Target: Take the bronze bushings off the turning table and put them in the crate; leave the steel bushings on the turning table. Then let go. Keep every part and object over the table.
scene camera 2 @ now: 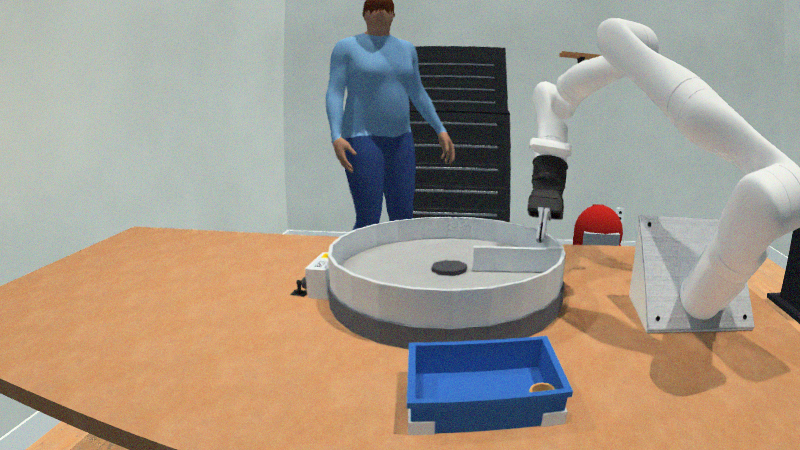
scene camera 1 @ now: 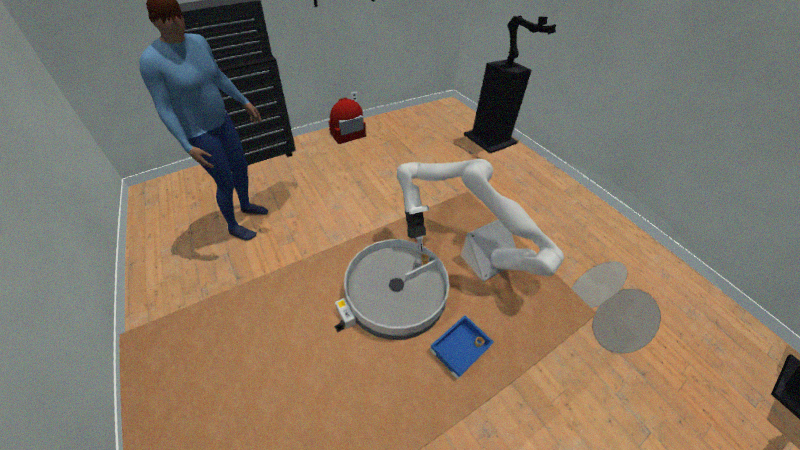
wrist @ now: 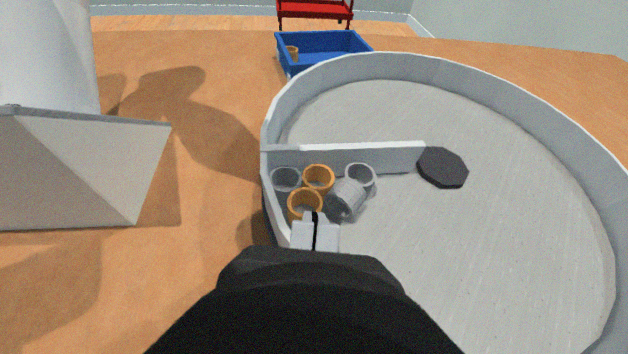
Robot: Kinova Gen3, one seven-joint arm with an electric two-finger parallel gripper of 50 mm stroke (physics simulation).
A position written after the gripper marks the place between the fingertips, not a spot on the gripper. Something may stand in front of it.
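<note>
The gripper [scene camera 2: 540,241], [wrist: 313,225] is visible in scene camera 2 and in the wrist view. A blue crate [scene camera 1: 455,348], [wrist: 313,47] appears in scene camera 1 and in the wrist view.
</note>
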